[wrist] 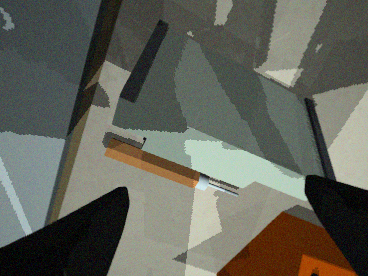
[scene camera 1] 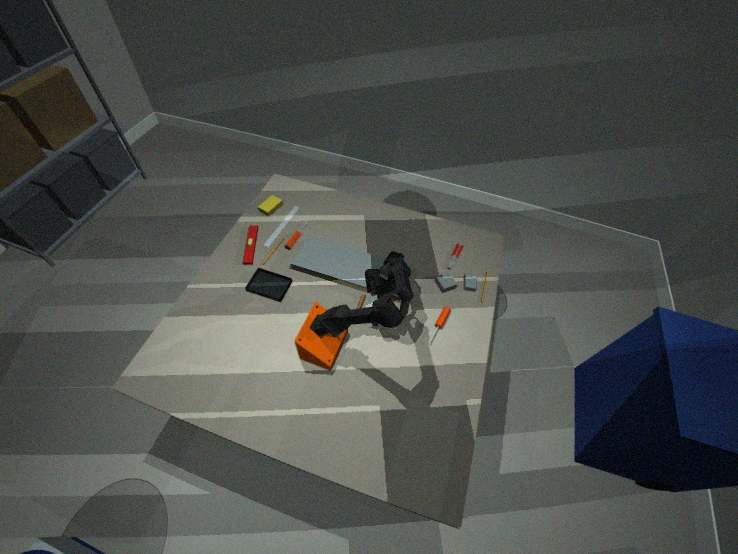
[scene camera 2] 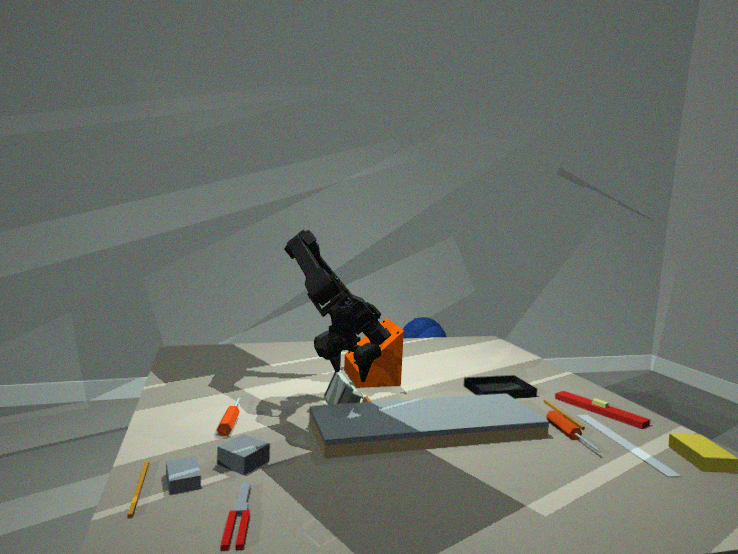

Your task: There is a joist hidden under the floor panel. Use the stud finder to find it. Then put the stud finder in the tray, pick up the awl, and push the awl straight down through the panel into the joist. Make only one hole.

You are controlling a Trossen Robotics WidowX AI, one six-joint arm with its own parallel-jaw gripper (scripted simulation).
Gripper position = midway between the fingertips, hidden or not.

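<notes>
My gripper (scene camera 2: 350,376) is open, and my gripper holds nothing. I can see my gripper in the wrist view too (wrist: 214,189). There is an awl (wrist: 118,150), and there is a ruler (scene camera 2: 635,450). In the wrist view the ruler is out of frame.
</notes>
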